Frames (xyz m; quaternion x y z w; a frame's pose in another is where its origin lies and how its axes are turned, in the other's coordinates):
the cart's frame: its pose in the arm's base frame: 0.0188 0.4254 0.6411 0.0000 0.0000 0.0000 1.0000
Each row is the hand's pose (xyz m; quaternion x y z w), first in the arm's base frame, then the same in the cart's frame.
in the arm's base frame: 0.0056 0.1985 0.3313 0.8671 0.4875 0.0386 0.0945
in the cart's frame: -0.0132 -0.2269 -0.3098 0.8671 0.4875 0.0386 0.0945
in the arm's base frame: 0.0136 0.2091 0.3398 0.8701 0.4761 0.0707 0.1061
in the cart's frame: -0.0052 -0.2163 -0.3013 0.8701 0.4761 0.0707 0.1061
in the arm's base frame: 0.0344 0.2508 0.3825 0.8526 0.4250 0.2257 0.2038
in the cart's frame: 0.0156 -0.1746 -0.2586 0.8526 0.4250 0.2257 0.2038
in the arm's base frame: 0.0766 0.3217 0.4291 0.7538 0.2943 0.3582 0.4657
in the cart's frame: 0.0578 -0.1037 -0.2120 0.7538 0.2943 0.3582 0.4657
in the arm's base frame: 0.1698 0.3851 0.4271 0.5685 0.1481 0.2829 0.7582
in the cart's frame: 0.1510 -0.0403 -0.2140 0.5685 0.1481 0.2829 0.7582
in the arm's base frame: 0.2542 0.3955 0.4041 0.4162 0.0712 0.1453 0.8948
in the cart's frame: 0.2354 -0.0299 -0.2370 0.4162 0.0712 0.1453 0.8948
